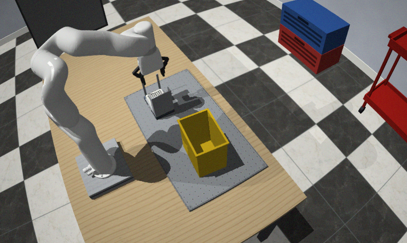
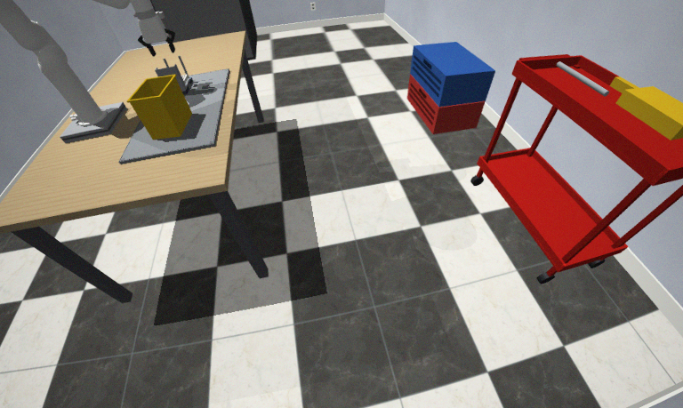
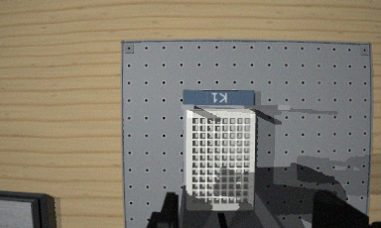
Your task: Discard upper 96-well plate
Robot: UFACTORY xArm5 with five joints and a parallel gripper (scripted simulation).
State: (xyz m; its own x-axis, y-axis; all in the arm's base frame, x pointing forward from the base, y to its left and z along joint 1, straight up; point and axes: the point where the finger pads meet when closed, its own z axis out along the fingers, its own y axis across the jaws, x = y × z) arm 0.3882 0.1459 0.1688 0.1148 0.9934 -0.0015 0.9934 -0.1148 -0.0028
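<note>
Right now the white 96-well plate is 15 cm below my hand. Round my hand: yellow plastics bin (35 cm to the right, 11 cm below).
</note>
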